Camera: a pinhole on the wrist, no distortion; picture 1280 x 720 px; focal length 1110.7 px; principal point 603.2 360.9 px. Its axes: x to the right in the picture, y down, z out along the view. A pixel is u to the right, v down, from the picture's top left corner.
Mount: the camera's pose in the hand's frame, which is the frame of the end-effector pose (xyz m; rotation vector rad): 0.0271 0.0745 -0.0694 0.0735 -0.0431 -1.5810
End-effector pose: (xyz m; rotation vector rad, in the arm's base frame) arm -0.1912 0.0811 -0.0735 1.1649 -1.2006 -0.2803
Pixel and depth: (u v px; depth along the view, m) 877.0 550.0 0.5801
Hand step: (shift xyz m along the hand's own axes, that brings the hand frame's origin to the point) 0.0811 -0.0806 0.5135
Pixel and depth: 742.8 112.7 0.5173
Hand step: -0.1272 0.0011 0.4366
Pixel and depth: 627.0 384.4 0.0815
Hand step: 0.0228 0.0712 0.0120
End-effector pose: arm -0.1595 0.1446 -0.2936 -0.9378 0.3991 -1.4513
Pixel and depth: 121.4 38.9 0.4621
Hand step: -0.1387 0.2677 0.3854
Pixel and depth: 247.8 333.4 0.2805
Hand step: 0.0003 0.1590 0.2115
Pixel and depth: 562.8 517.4 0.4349
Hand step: 0.0561 0.0814 0.3691
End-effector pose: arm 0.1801 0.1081 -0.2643 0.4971 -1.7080 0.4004
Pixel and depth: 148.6 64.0 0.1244
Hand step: -0.0148 0.1234 0.0532
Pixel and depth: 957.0 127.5 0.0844
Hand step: 0.0029 0.0462 0.0129
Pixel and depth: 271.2 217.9 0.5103
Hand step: -0.0747 0.2181 0.4376
